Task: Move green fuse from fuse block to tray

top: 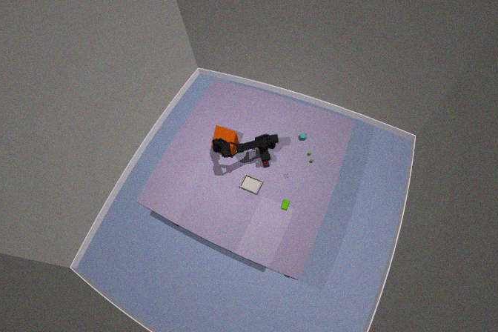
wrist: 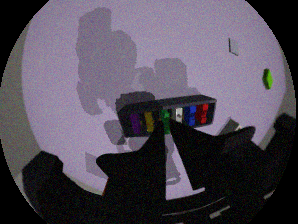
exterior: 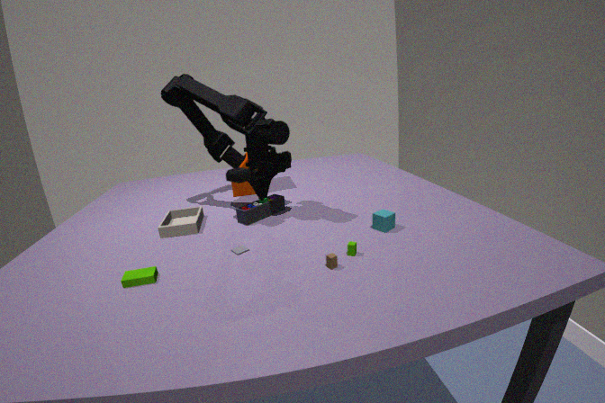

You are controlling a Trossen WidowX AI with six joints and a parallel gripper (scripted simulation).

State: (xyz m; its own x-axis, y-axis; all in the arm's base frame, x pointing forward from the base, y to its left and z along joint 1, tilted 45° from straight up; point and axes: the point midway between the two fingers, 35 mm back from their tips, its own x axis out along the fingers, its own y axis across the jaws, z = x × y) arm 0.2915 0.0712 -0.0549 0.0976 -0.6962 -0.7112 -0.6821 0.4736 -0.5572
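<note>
Right now the tray is 23 cm to the right of my gripper tip, 4 cm below it and 3 cm ahead of it. Also, from my gripper tip: small green cube: 28 cm ahead, 18 cm to the left, 3 cm below; grey flat tile: 21 cm ahead, 5 cm to the right, 4 cm below; green fuse: 1 cm below.
</note>
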